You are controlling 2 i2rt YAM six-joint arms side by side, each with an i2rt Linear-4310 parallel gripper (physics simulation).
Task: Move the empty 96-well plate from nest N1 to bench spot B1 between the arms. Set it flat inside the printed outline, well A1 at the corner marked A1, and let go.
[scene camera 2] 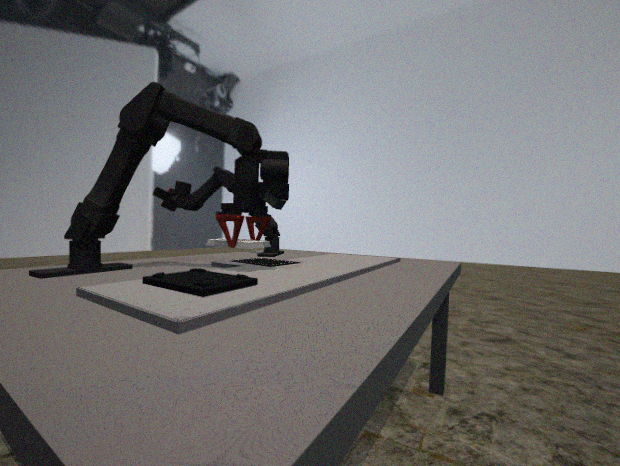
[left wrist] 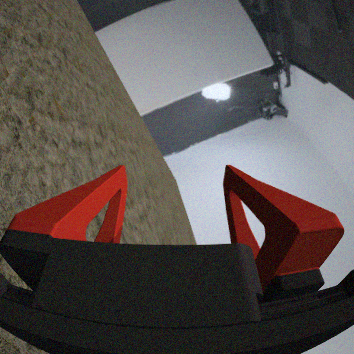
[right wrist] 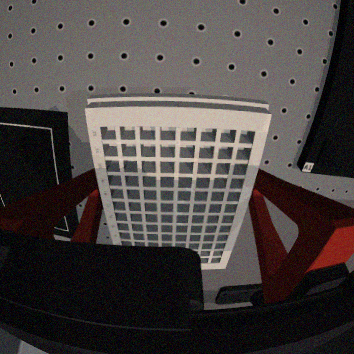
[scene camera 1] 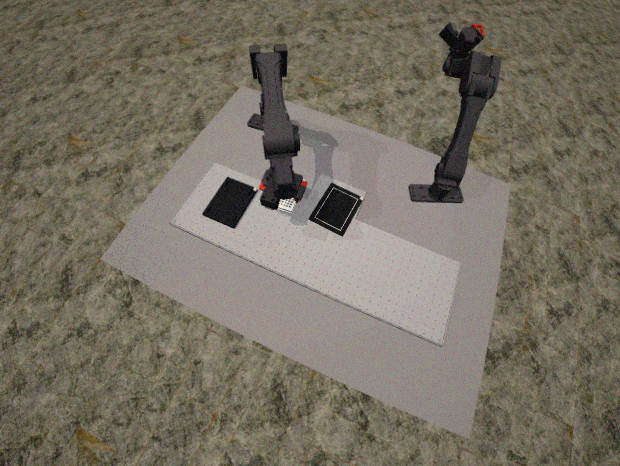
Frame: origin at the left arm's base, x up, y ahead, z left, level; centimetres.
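Seen in the pictures: left gripper, fingertip midpoint: (left wrist: 174,174) (scene camera 1: 476,30); right gripper, fingertip midpoint: (scene camera 2: 244,246) (right wrist: 175,175); left arm's base at its link origin: (scene camera 2: 271,254) (scene camera 1: 435,194); right arm's base at its link origin: (scene camera 2: 85,271).
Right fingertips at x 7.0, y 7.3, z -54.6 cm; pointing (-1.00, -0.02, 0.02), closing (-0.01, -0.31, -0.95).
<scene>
Pixels of each thing's top centre, then the offset from my right fingertips to it. "*": a spot on its surface instead. Level surfaces: height alone.
- white 96-well plate at its top centre: (right wrist: 174,215) (scene camera 2: 238,239) (scene camera 1: 286,190) dx +1.6, dy -1.5, dz +0.6 cm
- black nest N1 at its top centre: (scene camera 2: 200,274) (scene camera 1: 229,199) dx -3.9, dy -1.3, dz -18.4 cm
- bench spot B1 at a spot on its surface: (right wrist: 25,165) (scene camera 2: 268,262) (scene camera 1: 331,211) * dx -5.5, dy +1.8, dz +15.3 cm
- perforated white board at its surface level: dx -5.7 cm
- grey table at its surface level: dx -7.0 cm
- A1 label at a spot on its surface: (right wrist: 308,167) * dx -4.5, dy -6.1, dz -10.5 cm
The white 96-well plate (scene camera 1: 287,203) (scene camera 2: 216,243) (right wrist: 177,165) is held level between the red fingers of my right gripper (scene camera 1: 283,186) (scene camera 2: 244,242) (right wrist: 175,175), above the white board and apart from it. It hangs between the black nest N1 (scene camera 1: 230,201) (scene camera 2: 200,283) (right wrist: 332,125) and the black pad of bench spot B1 (scene camera 1: 338,208) (scene camera 2: 268,262) (right wrist: 25,165) with its thin white outline. Nest N1 is empty. The plate's far end is partly hidden by the gripper body in the right wrist view. My left gripper (scene camera 1: 477,30) (scene camera 2: 170,190) (left wrist: 174,174) is open and empty, raised high and away from the board.
The perforated white board (scene camera 1: 390,280) (scene camera 2: 172,306) lies on the grey table (scene camera 1: 300,320) (scene camera 2: 200,380). The left arm's base (scene camera 1: 436,193) stands right of B1 in scene camera 1. An A1 label (right wrist: 308,167) marks a corner of the nest. The right arm's shadow falls near B1.
</scene>
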